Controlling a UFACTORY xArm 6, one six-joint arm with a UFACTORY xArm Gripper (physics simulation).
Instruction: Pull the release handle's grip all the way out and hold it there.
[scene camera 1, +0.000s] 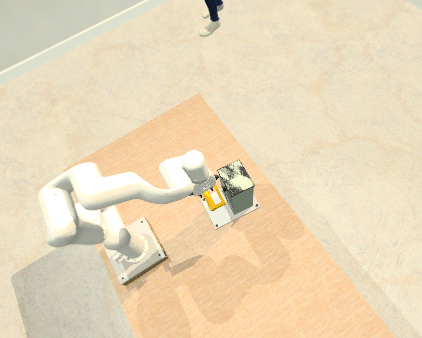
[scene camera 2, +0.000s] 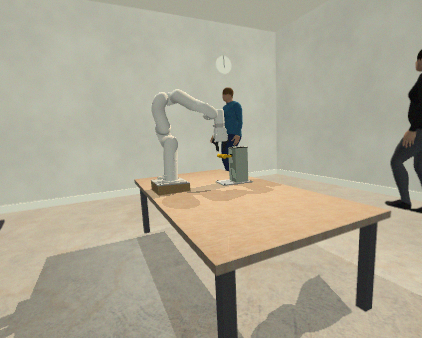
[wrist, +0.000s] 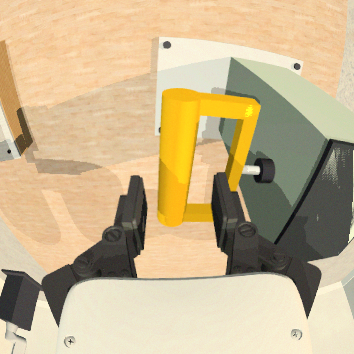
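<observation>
The yellow release handle (scene camera 1: 209, 201) (scene camera 2: 223, 156) (wrist: 178, 150) is a rectangular loop with a thick round grip bar. A short pale rod (wrist: 251, 170) joins its back bar to a black collar (wrist: 267, 170) on the grey-green housing (scene camera 1: 241, 201) (scene camera 2: 240, 165) (wrist: 272, 130). My gripper (scene camera 1: 213, 192) (scene camera 2: 218, 148) (wrist: 178, 189) is partly open and empty, pointing down at the handle. In the wrist view one finger is outside the grip bar and the other overlaps the loop's opening and back bar. The bar's near end shows between the fingers, touching neither. Their exact height over it is unclear.
The housing stands on a white base plate (scene camera 1: 225, 218) (scene camera 2: 226, 183) (wrist: 175, 55) bolted to the wooden table (scene camera 1: 300, 280) (scene camera 2: 280, 215) (wrist: 75, 30). It rises close beside the gripper. The arm's own base plate (scene camera 1: 125, 270) is at the left. A person (scene camera 2: 233, 117) stands behind the table.
</observation>
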